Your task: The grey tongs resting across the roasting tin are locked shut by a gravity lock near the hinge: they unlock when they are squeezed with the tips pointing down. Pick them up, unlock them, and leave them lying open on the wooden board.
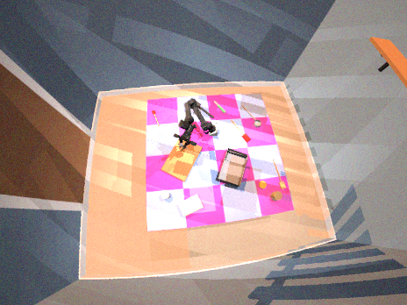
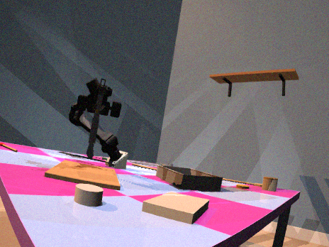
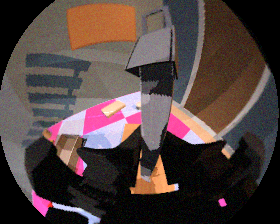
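The wooden board lies 240 mm below my gripper tip. Round my gripper tip: flat tan block 420 mm ahead, 20 mm to the right, 230 mm below; black spatula 510 mm behind, 290 mm to the left, 240 mm below; roasting tin 190 mm ahead, 430 mm to the left, 210 mm below.
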